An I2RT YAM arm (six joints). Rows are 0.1 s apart.
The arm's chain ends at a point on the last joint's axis. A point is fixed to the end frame.
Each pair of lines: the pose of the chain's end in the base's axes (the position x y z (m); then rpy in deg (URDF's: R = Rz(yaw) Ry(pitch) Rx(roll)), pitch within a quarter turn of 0, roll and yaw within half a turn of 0), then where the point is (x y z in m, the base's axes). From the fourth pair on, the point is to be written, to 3 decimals.
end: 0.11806, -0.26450, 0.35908, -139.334, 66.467, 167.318
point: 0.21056 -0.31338 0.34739
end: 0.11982, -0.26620, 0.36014, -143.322, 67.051, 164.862
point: 0.21352 -0.31284 0.34883
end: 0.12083, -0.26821, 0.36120, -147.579, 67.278, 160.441
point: 0.21426 -0.31536 0.34981
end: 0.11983, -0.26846, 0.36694, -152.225, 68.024, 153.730
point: 0.211 -0.319 0.357
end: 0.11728, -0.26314, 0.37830, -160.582, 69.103, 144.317
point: 0.208 -0.316 0.370
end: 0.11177, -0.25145, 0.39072, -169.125, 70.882, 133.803
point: 0.200 -0.308 0.387
